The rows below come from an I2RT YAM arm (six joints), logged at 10 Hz.
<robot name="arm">
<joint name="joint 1" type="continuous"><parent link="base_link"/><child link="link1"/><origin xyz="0 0 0.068" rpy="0 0 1.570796"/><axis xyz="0 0 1"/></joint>
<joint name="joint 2" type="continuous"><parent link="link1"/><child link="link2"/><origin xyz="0.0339 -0.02 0.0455" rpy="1.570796 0 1.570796"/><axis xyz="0 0 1"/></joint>
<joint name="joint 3" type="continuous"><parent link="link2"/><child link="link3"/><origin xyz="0.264 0 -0.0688" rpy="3.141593 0 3.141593"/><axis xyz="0 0 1"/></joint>
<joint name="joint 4" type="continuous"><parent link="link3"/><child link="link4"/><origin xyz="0.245 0.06 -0.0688" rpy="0 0 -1.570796"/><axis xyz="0 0 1"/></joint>
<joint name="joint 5" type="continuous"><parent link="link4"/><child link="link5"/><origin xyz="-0.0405 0.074 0.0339" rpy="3.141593 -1.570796 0"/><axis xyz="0 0 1"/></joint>
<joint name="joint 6" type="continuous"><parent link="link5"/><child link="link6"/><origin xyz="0 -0.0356 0.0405" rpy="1.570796 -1.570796 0"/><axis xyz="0 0 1"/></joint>
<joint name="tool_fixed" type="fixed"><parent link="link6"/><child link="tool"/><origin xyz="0 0 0" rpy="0 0 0"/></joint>
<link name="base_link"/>
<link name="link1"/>
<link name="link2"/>
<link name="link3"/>
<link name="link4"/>
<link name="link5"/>
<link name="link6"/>
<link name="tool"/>
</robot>
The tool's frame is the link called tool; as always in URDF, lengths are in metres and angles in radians. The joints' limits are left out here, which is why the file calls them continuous.
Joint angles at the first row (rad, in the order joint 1, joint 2, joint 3, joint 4, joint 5, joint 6):
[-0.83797, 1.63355, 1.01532, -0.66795, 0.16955, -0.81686]
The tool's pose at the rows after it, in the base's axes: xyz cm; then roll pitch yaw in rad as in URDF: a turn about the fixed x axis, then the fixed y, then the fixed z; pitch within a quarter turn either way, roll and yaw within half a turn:
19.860 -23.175 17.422 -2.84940 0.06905 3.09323
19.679 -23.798 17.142 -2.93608 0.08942 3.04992
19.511 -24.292 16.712 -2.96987 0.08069 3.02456
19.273 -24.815 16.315 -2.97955 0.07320 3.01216
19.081 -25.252 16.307 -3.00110 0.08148 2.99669
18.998 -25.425 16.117 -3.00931 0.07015 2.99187
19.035 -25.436 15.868 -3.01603 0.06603 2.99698
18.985 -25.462 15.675 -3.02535 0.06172 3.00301
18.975 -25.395 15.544 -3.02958 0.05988 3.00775
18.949 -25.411 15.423 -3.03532 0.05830 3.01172
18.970 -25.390 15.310 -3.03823 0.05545 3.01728
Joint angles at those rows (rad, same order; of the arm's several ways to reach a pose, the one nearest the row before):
[-0.84427, 1.66295, 1.02978, -0.67968, 0.15494, -0.80588]
[-0.87018, 1.69729, 1.06303, -0.72878, 0.08400, -0.77805]
[-0.88640, 1.72462, 1.07914, -0.74806, 0.06755, -0.76843]
[-0.90308, 1.74444, 1.08645, -0.74734, 0.06503, -0.77310]
[-0.91878, 1.75598, 1.10088, -0.75940, 0.04384, -0.77157]
[-0.92395, 1.76707, 1.10709, -0.76829, 0.04574, -0.77284]
[-0.92352, 1.77481, 1.10628, -0.76716, 0.04315, -0.77767]
[-0.92579, 1.78096, 1.10606, -0.77007, 0.03847, -0.78604]
[-0.92502, 1.78250, 1.10251, -0.76912, 0.03630, -0.79003]
[-0.92637, 1.78622, 1.10213, -0.77004, 0.03275, -0.79531]
[-0.92551, 1.78938, 1.10133, -0.76999, 0.03221, -0.80014]

